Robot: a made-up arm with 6 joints.
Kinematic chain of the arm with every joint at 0, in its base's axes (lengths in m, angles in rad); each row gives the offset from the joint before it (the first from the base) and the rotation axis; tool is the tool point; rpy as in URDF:
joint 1: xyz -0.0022 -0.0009 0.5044 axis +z
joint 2: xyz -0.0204 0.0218 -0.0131 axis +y
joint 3: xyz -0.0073 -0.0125 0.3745 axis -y
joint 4: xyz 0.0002 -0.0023 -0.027 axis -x
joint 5: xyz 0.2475 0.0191 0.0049 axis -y
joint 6: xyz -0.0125 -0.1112 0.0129 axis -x
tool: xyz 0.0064 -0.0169 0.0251 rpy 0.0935 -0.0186 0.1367
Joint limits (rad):
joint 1: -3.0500..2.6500
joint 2: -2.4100..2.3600
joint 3: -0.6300..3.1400
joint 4: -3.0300..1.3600
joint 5: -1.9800..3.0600
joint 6: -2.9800..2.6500
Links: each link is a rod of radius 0.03 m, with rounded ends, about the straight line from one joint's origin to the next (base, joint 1, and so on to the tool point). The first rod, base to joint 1, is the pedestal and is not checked.
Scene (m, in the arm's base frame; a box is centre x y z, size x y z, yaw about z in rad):
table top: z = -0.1
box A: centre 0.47 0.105 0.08 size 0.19 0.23 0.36 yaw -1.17
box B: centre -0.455 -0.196 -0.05 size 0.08 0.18 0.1 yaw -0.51
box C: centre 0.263 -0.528 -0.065 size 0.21 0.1 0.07 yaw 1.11
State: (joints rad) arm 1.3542 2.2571 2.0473 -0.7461 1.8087 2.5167
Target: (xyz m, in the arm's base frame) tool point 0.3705 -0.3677 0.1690
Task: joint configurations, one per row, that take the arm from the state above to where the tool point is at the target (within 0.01 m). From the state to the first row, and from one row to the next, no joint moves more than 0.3 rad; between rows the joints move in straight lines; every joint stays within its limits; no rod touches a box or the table.
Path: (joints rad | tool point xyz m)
1: 1.0722 2.0816 2.1209 -1.0101 1.9972 2.5290 | 0.2887 0.4797 0.2425
2: 0.7902 1.9061 2.1945 -1.2742 2.1857 2.5412 | 0.4278 0.4181 0.3612
3: 0.5082 1.7306 2.2681 -1.5382 2.3743 2.5535 | 0.5306 0.3019 0.4892
4: 0.2261 1.5551 2.3416 -1.8023 2.5628 2.5657 | 0.5735 0.1532 0.6197
5: -0.0559 1.3795 2.4152 -2.0663 2.7513 2.5780 | 0.5466 0.0044 0.7442
6: -0.1828 1.5438 2.3375 -1.7763 2.5652 2.5857 | 0.5866 -0.0904 0.6254
7: -0.3097 1.7081 2.2599 -1.4862 2.3792 2.5935 | 0.5829 -0.1870 0.5016
8: -0.4366 1.8724 2.1822 -1.1962 2.1932 2.6013 | 0.5392 -0.2718 0.3805
9: -0.5635 2.0367 2.1045 -0.9062 2.0071 2.6091 | 0.4645 -0.3342 0.2684
10: -0.6904 2.2010 2.0268 -0.6162 1.8211 2.6168 | 0.3705 -0.3677 0.1690

